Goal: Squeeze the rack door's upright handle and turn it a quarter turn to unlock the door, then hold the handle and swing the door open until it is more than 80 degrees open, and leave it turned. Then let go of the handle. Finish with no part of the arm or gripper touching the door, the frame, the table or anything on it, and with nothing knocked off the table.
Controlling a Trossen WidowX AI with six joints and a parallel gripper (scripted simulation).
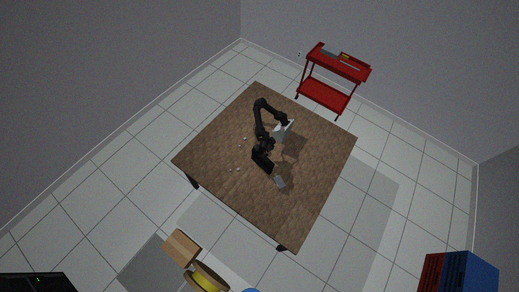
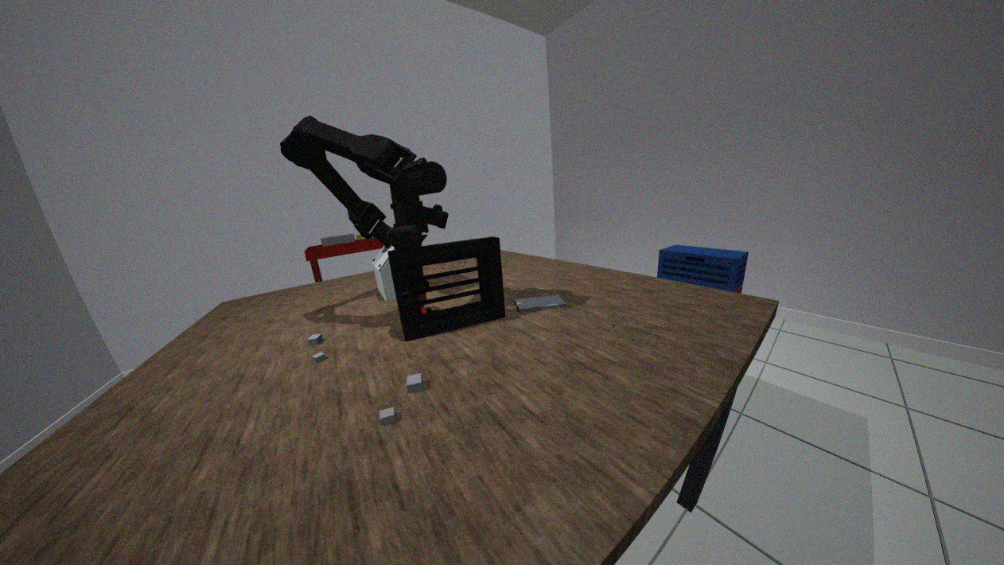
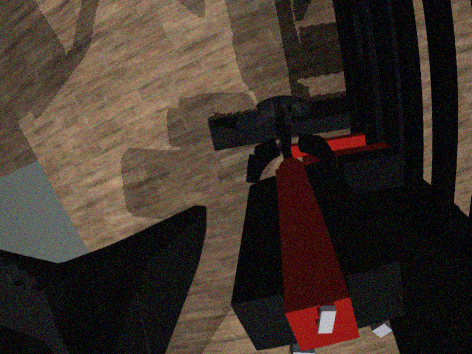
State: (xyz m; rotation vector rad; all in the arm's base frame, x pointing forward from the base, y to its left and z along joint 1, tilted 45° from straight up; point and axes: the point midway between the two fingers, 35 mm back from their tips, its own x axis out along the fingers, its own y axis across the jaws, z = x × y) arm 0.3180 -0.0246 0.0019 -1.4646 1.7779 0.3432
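Now: the door handle 2 cm below my gripper tip, 1 cm to the left of it and 1 cm ahead of it. The rest, counted from my gripper tip: flat grey plate 26 cm to the left, 12 cm below, 12 cm ahead.
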